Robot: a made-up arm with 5 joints.
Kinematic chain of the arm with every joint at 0, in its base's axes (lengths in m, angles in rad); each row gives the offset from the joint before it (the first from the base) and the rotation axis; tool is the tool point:
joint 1: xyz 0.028 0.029 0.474 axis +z
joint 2: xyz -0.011 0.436 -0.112 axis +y
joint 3: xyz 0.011 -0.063 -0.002 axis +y
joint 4: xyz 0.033 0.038 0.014 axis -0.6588 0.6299 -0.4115
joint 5: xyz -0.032 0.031 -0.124 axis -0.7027 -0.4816 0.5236
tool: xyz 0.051 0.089 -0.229
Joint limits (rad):
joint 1: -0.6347..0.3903
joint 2: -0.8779..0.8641
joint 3: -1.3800..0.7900
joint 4: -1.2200..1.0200
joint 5: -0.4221..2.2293
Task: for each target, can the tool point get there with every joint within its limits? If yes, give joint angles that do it. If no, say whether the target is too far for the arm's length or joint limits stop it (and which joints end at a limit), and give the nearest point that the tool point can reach.
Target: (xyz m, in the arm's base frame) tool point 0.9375 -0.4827 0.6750
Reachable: no: too far | nearest point 0.4976 0.1137 0.4633 | short by 0.771 m
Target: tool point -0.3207 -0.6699 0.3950
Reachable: no: joint limits stop it (at a limit: joint 1, joint 2, joint 4) | nearest point -0.2736 0.1225 0.3697 | short by 0.794 m
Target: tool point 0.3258 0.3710 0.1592
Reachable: yes | joints -0.0864 -0.0135 -0.5359 0.1820 1.1378
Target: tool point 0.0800 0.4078 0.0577
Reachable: yes | joints 0.3111 0.3576 -1.1170 0.6845 0.2487
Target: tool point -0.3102 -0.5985 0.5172
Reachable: no: joint limits stop it (at a limit: joint 1, joint 2, joint 4) | nearest point -0.2664 0.1263 0.4217 | short by 0.732 m
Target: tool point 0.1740 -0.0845 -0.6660
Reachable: no: too far | nearest point 0.2535 0.2438 0.0295 | short by 0.773 m
